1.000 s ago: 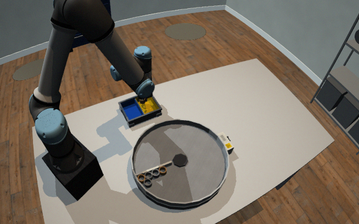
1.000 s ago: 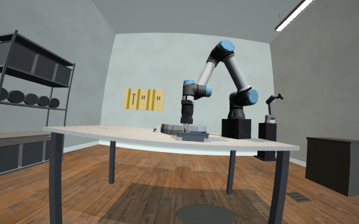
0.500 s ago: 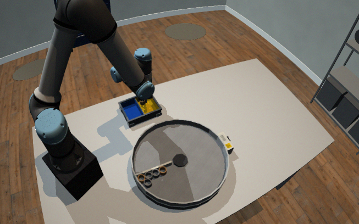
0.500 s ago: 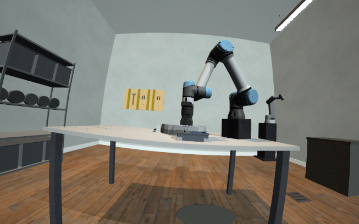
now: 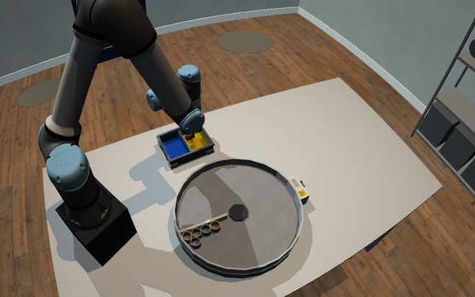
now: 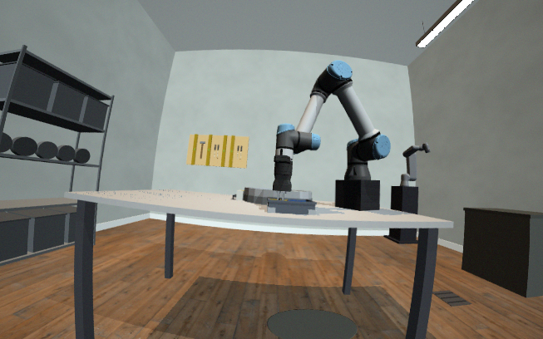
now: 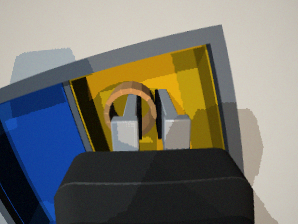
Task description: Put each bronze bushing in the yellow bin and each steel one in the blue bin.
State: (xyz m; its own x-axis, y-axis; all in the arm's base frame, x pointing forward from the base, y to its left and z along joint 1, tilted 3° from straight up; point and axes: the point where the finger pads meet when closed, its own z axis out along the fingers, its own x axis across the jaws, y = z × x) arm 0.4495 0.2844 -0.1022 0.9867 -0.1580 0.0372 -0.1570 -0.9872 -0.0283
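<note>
My hand is 40 mm past the bin, 30 mm to the left of it and 10 mm above it. Also, from my hand: round grey turntable (10 mm ahead, 410 mm to the right, 20 mm above).
</note>
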